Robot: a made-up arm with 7 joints. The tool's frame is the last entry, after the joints. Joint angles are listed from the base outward.
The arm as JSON. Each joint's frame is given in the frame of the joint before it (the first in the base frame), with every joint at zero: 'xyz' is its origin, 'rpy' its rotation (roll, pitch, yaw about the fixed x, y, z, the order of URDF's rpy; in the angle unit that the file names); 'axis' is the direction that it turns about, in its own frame. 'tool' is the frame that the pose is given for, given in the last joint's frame.
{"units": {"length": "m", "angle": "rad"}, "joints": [
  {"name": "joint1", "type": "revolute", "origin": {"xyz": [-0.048, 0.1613, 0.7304], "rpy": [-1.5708, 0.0, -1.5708]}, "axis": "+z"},
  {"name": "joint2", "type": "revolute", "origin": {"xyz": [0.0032, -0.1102, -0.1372], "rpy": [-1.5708, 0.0, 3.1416]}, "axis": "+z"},
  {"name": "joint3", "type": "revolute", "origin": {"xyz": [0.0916, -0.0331, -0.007], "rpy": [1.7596, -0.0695, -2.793]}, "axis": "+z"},
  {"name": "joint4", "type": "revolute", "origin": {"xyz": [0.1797, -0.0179, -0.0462], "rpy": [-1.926, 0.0, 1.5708]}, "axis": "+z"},
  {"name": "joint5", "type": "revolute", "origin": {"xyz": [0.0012, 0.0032, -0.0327], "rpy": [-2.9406, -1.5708, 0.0]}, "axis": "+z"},
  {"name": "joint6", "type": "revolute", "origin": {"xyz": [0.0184, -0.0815, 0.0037], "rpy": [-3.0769, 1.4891, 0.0]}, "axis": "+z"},
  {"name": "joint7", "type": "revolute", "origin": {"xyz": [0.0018, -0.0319, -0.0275], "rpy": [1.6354, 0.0, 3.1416]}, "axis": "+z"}
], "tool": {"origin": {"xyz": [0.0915, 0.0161, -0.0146], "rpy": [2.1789, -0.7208, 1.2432]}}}
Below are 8 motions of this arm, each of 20 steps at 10 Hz.
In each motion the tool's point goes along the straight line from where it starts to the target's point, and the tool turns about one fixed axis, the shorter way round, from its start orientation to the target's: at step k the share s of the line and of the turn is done. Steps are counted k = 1, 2, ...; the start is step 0. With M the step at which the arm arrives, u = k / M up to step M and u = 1 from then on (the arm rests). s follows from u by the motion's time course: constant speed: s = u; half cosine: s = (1 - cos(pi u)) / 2; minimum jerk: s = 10 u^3 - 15 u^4 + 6 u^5.
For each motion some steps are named. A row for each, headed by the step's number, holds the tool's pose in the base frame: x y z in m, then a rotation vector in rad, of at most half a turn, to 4 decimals.
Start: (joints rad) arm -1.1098 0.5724 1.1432 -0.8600 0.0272 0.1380 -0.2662
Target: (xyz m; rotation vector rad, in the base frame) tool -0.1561 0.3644 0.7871 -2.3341 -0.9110 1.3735
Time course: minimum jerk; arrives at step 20
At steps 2, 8, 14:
2: -0.2246 0.4422 0.7695 -0.5650 -1.5044 1.5032
8: -0.2033 0.4179 0.7750 -1.1266 -1.4032 1.5416
14: -0.1674 0.3772 0.7842 -2.0562 -1.0645 1.4488

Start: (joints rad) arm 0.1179 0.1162 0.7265 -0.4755 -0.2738 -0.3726 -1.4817
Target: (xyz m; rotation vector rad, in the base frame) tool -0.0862 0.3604 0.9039 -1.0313 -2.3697 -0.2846
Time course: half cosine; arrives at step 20
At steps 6, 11, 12, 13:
6: -0.0517 0.2584 0.9787 -1.3848 -1.4643 -0.5780
11: -0.0679 0.3062 0.9436 -1.2512 -1.8991 -0.4566
12: -0.0712 0.3160 0.9364 -1.2170 -1.9862 -0.4282
13: -0.0744 0.3253 0.9296 -1.1823 -2.0683 -0.4002

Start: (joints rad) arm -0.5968 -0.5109 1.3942 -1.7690 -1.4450 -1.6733 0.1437
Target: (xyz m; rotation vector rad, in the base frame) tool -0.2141 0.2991 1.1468 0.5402 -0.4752 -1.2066
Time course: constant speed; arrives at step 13
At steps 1, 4, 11, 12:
1: -0.2387 0.4429 1.0695 0.0433 -0.8911 -0.5243
4: -0.2325 0.4069 1.0888 0.1677 -0.7993 -0.7014
11: -0.2182 0.3231 1.1339 0.4576 -0.5536 -1.0979
12: -0.2161 0.3111 1.1404 0.4989 -0.5149 -1.1525

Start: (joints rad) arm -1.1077 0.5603 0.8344 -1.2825 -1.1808 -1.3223 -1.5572
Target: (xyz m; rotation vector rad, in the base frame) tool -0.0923 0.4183 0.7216 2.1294 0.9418 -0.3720
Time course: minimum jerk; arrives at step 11
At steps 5, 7, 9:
5: -0.1512 0.4896 0.7999 -2.2374 -1.5165 0.4769
7: -0.1181 0.4496 0.7560 2.4913 1.3543 -0.4764
9: -0.0968 0.4238 0.7276 2.1953 1.0110 -0.3901

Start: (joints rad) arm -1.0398 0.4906 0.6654 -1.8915 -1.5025 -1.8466 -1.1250
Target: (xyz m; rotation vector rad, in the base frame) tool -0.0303 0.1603 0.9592 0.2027 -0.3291 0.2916
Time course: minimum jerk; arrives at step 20
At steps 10, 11, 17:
10: -0.0922 0.2936 0.9902 -0.1574 -0.4561 0.4439
11: -0.0807 0.2688 0.9844 -0.0898 -0.4331 0.4162
17: -0.0336 0.1674 0.9608 0.1837 -0.3361 0.2999

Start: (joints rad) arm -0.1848 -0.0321 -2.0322 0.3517 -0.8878 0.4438 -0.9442
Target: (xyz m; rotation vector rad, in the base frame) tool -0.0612 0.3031 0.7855 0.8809 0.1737 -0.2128
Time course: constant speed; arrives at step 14
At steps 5, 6, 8, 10, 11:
5: -0.0247 0.3600 0.7011 0.3466 0.5492 -0.4638
6: -0.0287 0.3537 0.7104 0.4079 0.5093 -0.4375
8: -0.0368 0.3411 0.7292 0.5290 0.4281 -0.3836
10: -0.0450 0.3284 0.7480 0.6483 0.3450 -0.3283
11: -0.0490 0.3221 0.7574 0.7072 0.3029 -0.3000

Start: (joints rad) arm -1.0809 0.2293 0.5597 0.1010 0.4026 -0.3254 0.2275
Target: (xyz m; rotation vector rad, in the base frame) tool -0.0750 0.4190 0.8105 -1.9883 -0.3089 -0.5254
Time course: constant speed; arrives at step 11
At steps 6, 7, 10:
6: -0.0492 0.4272 0.8260 -1.5908 -0.3129 -0.4081
7: -0.0543 0.4255 0.8229 -1.6703 -0.3129 -0.4314
10: -0.0698 0.4206 0.8136 -1.9088 -0.3105 -0.5018

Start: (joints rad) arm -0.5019 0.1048 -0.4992 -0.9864 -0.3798 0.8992 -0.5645
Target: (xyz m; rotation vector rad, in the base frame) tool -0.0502 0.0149 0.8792 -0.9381 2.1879 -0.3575
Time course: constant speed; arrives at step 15
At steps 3, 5, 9, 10, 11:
3: -0.0439 0.1674 0.8105 0.5358 -2.4487 -0.9327
5: -0.0449 0.1420 0.8219 0.6829 -2.6833 -0.7738
9: -0.0470 0.0911 0.8448 -0.9129 2.8419 0.3279
10: -0.0476 0.0784 0.8506 -0.9267 2.7427 0.1982
11: -0.0481 0.0657 0.8563 -0.9362 2.6389 0.0750

